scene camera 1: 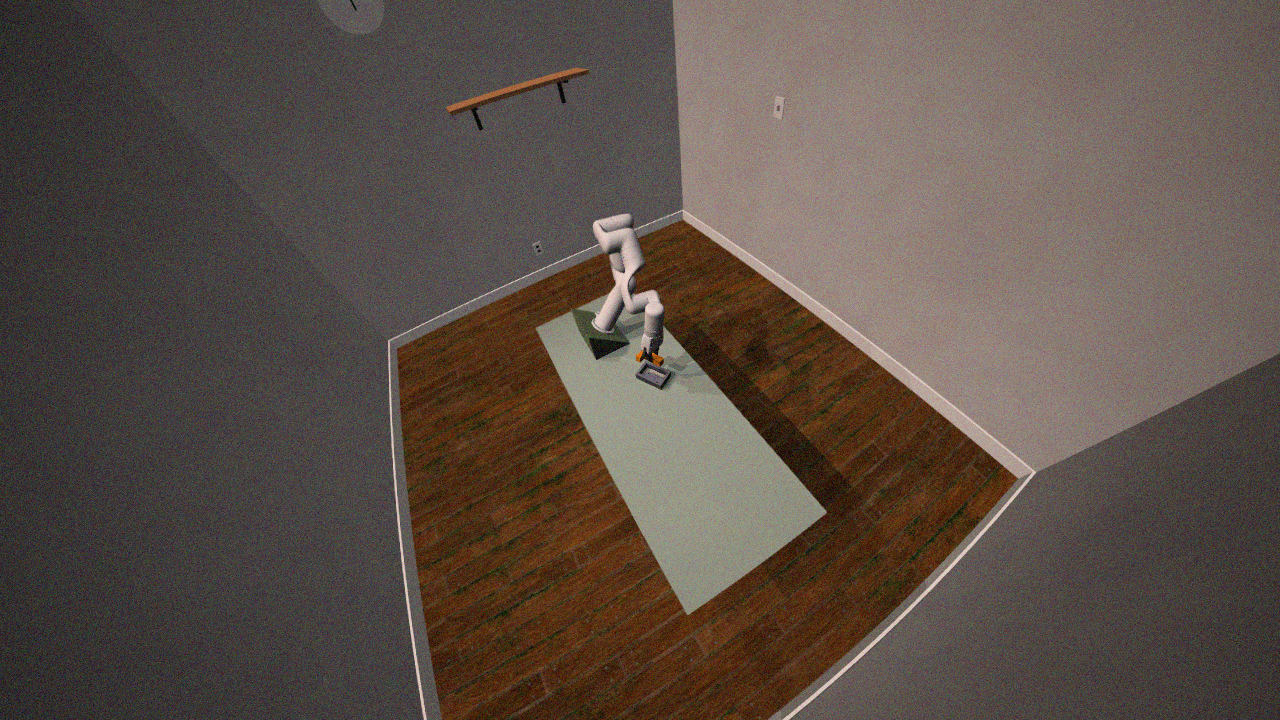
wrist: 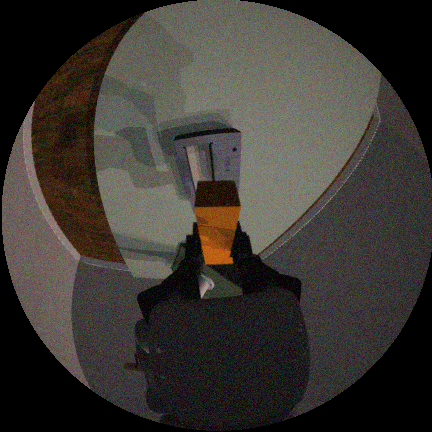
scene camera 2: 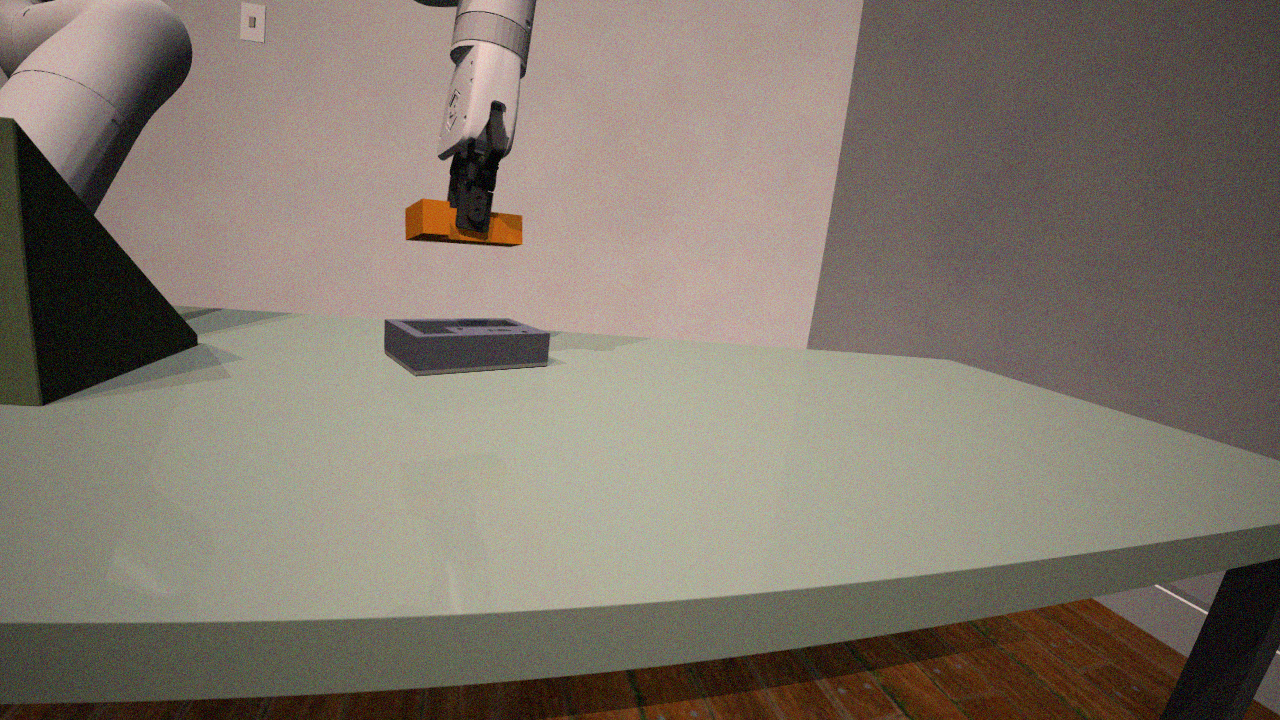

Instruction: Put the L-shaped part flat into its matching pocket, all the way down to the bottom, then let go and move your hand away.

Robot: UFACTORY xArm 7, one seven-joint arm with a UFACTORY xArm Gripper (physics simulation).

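Seen in the pictures: gripper, fingertip midpoint: [scene camera 1: 651, 358] [wrist: 215, 229] [scene camera 2: 465, 231]; arm's base, link origin: [scene camera 1: 602, 327] [wrist: 198, 277].
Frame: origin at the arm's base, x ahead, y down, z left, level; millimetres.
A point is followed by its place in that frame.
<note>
My gripper [scene camera 2: 472, 219] {x 362, y -49, z 69 mm} [wrist: 215, 229] {x 362, y -49, z 69 mm} is shut on the orange L-shaped part [scene camera 2: 429, 221] {x 331, y -55, z 10 mm} [wrist: 215, 220] {x 399, y -69, z 85 mm} and holds it about level in the air, well above the table. The part also shows in scene camera 1 [scene camera 1: 657, 360] {x 404, y -70, z 73 mm}. The grey-purple pocket block [scene camera 1: 654, 382] {x 420, y 47, z 33 mm} [scene camera 2: 483, 351] {x 385, y 62, z 15 mm} [wrist: 227, 160] {x 407, y 45, z 46 mm} lies flat on the table below the part. In the wrist view the near portion of the block is hidden behind the part, and a stretch of its pocket shows beyond the part. The short arm of the L is hard to make out in the wrist view.
The pale green table [scene camera 1: 707, 474] {x 883, y 82, z -34 mm} [scene camera 2: 680, 465] {x 500, y 82, z -208 mm} [wrist: 280, 100] {x 534, y 82, z -12 mm} bears the block. A dark green wedge-shaped base [scene camera 1: 597, 342] {x 107, y -33, z -80 mm} [scene camera 2: 89, 295] {x 108, y 18, z -63 mm} stands under the arm's foot, to the left of the block in scene camera 2. Shadows of the arm fall near the block.
</note>
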